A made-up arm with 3 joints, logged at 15 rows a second.
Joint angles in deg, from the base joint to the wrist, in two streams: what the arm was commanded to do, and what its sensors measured. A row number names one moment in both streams.
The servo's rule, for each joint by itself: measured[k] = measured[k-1] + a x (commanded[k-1-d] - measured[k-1]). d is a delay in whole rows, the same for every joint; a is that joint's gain. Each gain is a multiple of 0.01, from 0.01 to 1. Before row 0 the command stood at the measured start. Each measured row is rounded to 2 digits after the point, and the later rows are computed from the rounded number. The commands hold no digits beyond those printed.
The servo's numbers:
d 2
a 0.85 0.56 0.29
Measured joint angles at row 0:
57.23 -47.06 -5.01
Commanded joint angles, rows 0 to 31:
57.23 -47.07 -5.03
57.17 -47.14 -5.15
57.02 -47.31 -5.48
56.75 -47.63 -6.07
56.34 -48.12 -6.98
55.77 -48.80 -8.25
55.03 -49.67 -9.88
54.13 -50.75 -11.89
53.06 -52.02 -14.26
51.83 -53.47 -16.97
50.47 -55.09 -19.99
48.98 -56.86 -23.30
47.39 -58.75 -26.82
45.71 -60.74 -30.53
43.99 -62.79 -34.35
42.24 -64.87 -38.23
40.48 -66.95 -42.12
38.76 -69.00 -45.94
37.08 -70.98 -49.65
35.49 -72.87 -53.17
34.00 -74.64 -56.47
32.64 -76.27 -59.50
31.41 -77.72 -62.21
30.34 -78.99 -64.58
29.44 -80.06 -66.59
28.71 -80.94 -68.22
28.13 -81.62 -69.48
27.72 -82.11 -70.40
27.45 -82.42 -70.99
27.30 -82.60 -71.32
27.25 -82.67 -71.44
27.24 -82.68 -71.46
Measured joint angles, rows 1 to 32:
57.23 -47.06 -5.01
57.23 -47.06 -5.01
57.23 -47.07 -5.02
57.18 -47.11 -5.06
57.04 -47.22 -5.18
56.79 -47.45 -5.44
56.41 -47.83 -5.89
55.87 -48.37 -6.57
55.16 -49.10 -7.53
54.28 -50.02 -8.79
53.24 -51.14 -10.38
52.04 -52.44 -12.29
50.71 -53.92 -14.52
49.24 -55.57 -17.07
47.67 -57.35 -19.90
46.00 -59.25 -22.98
44.29 -61.23 -26.28
42.55 -63.27 -29.75
40.79 -65.33 -33.34
39.06 -67.39 -36.99
37.38 -69.40 -40.66
35.77 -71.34 -44.29
34.27 -73.19 -47.82
32.88 -74.91 -51.21
31.63 -76.48 -54.40
30.53 -77.89 -57.35
29.60 -79.11 -60.03
28.84 -80.13 -62.41
28.24 -80.96 -64.46
27.80 -81.60 -66.18
27.50 -82.06 -67.57
27.33 -82.36 -68.66

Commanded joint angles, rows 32 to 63:
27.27 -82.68 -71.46
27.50 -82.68 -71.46
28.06 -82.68 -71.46
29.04 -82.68 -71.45
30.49 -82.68 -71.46
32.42 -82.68 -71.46
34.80 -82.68 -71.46
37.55 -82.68 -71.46
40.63 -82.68 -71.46
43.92 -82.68 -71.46
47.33 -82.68 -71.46
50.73 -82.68 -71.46
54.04 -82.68 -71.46
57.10 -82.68 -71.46
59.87 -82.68 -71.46
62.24 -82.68 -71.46
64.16 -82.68 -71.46
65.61 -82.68 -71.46
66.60 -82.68 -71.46
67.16 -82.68 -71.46
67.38 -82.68 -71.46
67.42 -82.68 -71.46
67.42 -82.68 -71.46
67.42 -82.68 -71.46
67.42 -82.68 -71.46
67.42 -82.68 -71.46
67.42 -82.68 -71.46
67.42 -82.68 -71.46
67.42 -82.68 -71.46
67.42 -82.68 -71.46
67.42 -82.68 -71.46
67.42 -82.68 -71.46
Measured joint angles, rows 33 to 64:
27.26 -82.53 -69.47
27.24 -82.61 -70.05
27.27 -82.65 -70.46
27.47 -82.67 -70.75
27.97 -82.68 -70.96
28.88 -82.68 -71.10
30.25 -82.68 -71.20
32.09 -82.68 -71.28
34.39 -82.68 -71.33
37.08 -82.68 -71.37
40.10 -82.68 -71.40
43.35 -82.68 -71.42
46.73 -82.68 -71.43
50.13 -82.68 -71.44
53.45 -82.68 -71.45
56.55 -82.68 -71.45
59.37 -82.68 -71.45
61.81 -82.68 -71.45
63.81 -82.68 -71.45
65.34 -82.68 -71.45
66.41 -82.68 -71.45
67.05 -82.68 -71.45
67.33 -82.68 -71.45
67.41 -82.68 -71.45
67.42 -82.68 -71.45
67.42 -82.68 -71.45
67.42 -82.68 -71.45
67.42 -82.68 -71.45
67.42 -82.68 -71.45
67.42 -82.68 -71.45
67.42 -82.68 -71.45
67.42 -82.68 -71.45

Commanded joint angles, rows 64 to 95:
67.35 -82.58 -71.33
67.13 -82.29 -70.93
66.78 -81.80 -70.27
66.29 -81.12 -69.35
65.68 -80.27 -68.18
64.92 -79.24 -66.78
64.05 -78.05 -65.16
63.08 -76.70 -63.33
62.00 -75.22 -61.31
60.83 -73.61 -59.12
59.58 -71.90 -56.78
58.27 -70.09 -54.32
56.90 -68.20 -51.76
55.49 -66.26 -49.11
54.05 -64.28 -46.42
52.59 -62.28 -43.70
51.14 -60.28 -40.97
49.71 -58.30 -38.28
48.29 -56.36 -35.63
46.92 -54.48 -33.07
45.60 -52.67 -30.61
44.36 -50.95 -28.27
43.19 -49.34 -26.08
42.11 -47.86 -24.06
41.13 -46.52 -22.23
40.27 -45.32 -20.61
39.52 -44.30 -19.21
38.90 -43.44 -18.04
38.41 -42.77 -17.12
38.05 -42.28 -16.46
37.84 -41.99 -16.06
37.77 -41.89 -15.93
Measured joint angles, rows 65 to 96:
67.42 -82.68 -71.45
67.42 -82.68 -71.45
67.36 -82.62 -71.42
67.16 -82.44 -71.28
66.84 -82.08 -70.99
66.37 -81.54 -70.51
65.78 -80.83 -69.83
65.05 -79.94 -68.95
64.20 -78.88 -67.85
63.25 -77.66 -66.54
62.19 -76.29 -65.02
61.03 -74.79 -63.31
59.80 -73.17 -61.42
58.50 -71.45 -59.36
57.14 -69.63 -57.16
55.74 -67.74 -54.83
54.30 -65.80 -52.39
52.85 -63.83 -49.87
51.40 -61.84 -47.29
49.96 -59.86 -44.68
48.54 -57.90 -42.06
47.16 -55.98 -39.45
45.83 -54.13 -36.89
44.58 -52.35 -34.39
43.40 -50.66 -31.98
42.30 -49.09 -29.68
41.31 -47.65 -27.52
40.43 -46.35 -25.52
39.66 -45.20 -23.69
39.01 -44.21 -22.05
38.50 -43.40 -20.62
38.12 -42.77 -19.41

